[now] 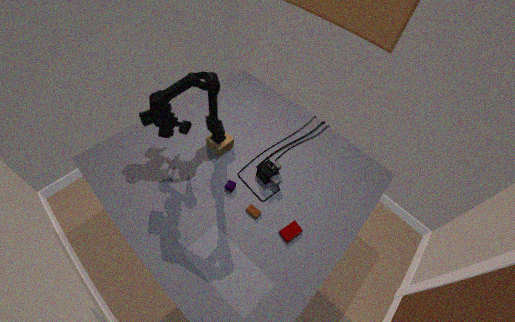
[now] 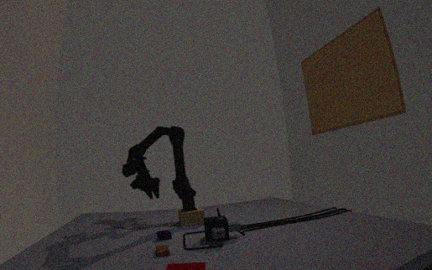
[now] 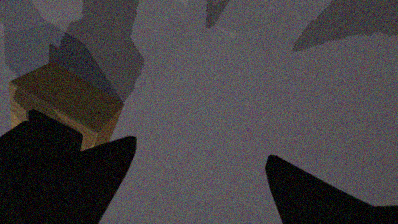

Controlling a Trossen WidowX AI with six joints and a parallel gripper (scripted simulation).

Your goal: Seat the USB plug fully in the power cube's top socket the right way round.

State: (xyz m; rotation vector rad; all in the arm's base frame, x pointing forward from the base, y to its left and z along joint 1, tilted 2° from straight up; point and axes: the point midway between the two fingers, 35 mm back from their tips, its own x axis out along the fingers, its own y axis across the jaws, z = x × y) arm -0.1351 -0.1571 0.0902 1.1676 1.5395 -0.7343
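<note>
The dark USB plug lies 460 mm ahead of my gripper tip, 190 mm to the left of it and 20 mm below it. From my gripper tip the other things lie so: orange block 540 mm ahead, 20 mm to the right, 110 mm below; purple cube 370 mm ahead, 100 mm below; USB socket 460 mm ahead, 200 mm to the left, 40 mm below.
</note>
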